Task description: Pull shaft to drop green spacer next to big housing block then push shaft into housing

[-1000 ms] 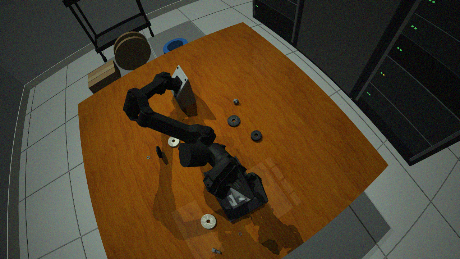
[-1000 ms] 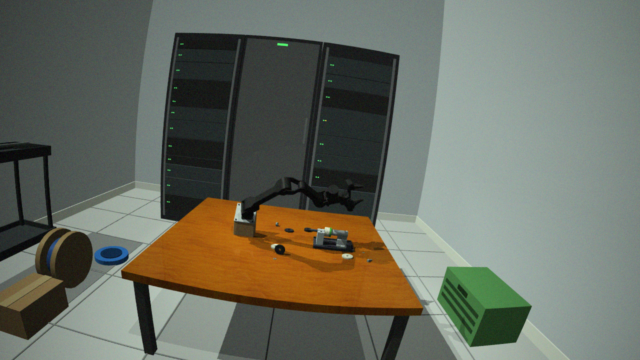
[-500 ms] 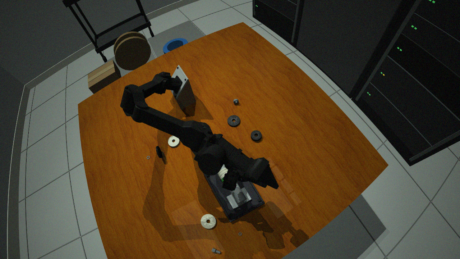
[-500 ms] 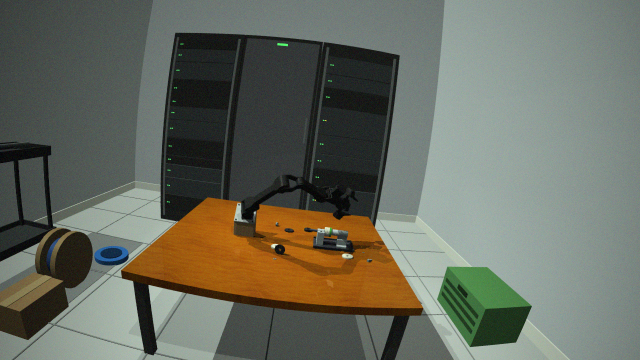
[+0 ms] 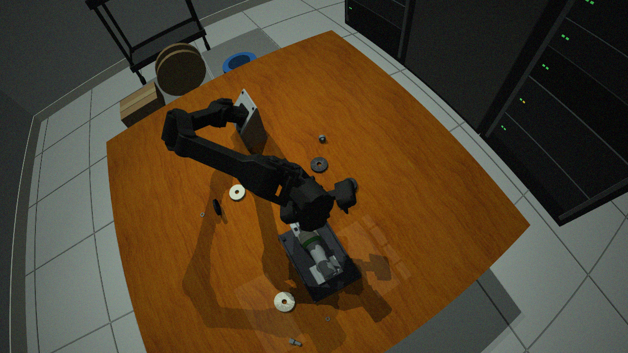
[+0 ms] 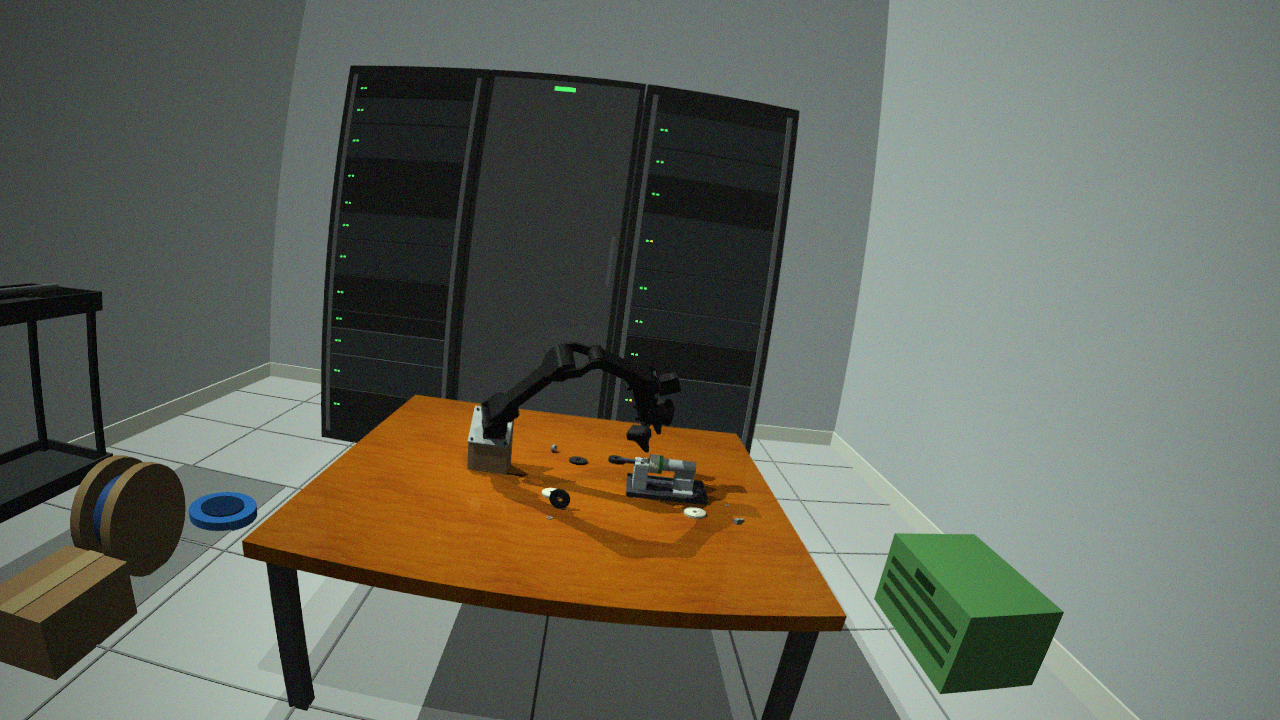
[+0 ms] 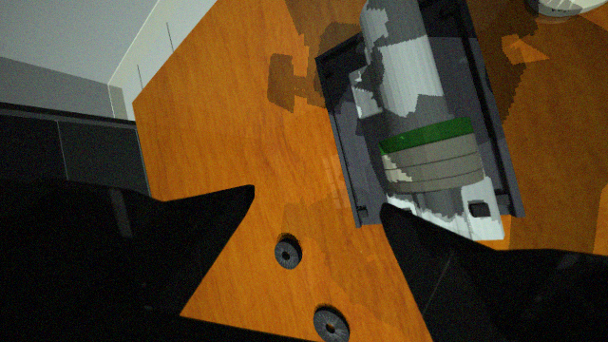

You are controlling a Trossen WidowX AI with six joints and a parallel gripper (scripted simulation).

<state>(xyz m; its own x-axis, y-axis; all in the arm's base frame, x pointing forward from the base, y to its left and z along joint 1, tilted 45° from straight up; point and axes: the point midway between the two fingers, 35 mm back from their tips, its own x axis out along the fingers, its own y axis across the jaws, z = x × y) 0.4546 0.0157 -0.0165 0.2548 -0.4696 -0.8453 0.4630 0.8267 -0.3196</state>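
Right now the dark shaft is 7 cm to the right of my gripper tip and 4 cm below it. From my gripper tip the other things lie so: green spacer (8 cm to the right, 4 cm below, 2 cm ahead); then cream spacer (7 cm to the right, 4 cm below); then nut (29 cm behind, 17 cm to the left, 11 cm below).
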